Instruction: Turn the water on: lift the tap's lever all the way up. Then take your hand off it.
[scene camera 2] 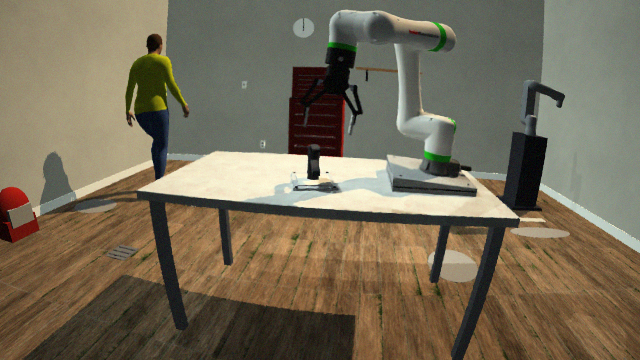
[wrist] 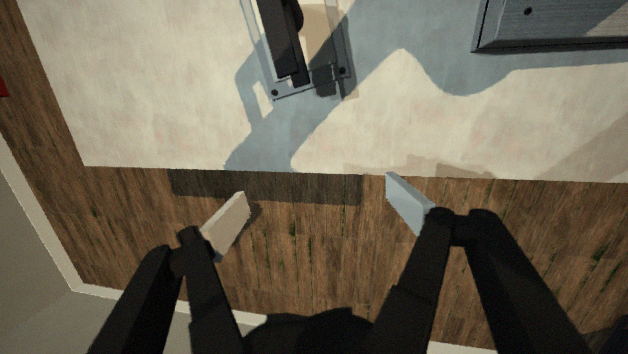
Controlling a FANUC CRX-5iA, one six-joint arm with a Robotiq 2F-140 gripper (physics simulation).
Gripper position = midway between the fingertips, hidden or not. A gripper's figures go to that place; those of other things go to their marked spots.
Labels:
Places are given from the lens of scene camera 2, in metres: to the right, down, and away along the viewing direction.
my gripper (scene camera 2: pixel 327 130): 0.02, -0.16, 1.05
black tap (scene camera 2: pixel 313 177): -0.03, -0.01, 1.34

